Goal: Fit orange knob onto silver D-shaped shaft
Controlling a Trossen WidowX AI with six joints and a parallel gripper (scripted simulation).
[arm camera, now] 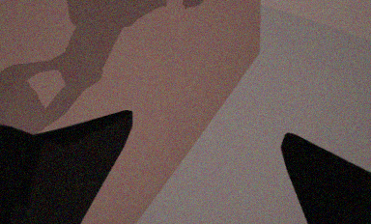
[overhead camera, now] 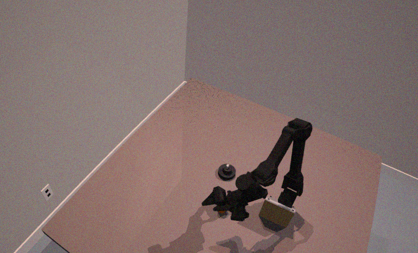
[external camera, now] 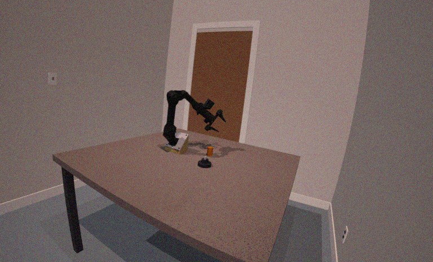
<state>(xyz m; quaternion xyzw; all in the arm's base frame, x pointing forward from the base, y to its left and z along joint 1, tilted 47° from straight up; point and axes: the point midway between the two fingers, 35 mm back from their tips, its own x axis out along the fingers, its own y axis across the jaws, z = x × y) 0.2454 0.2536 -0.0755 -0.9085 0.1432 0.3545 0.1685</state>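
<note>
The orange knob is 2 cm behind my gripper tip, 13 cm to the right of it and 15 cm below it. From my gripper tip the other things lie so: round pedestal: 5 cm ahead, 33 cm to the right, 17 cm below.
</note>
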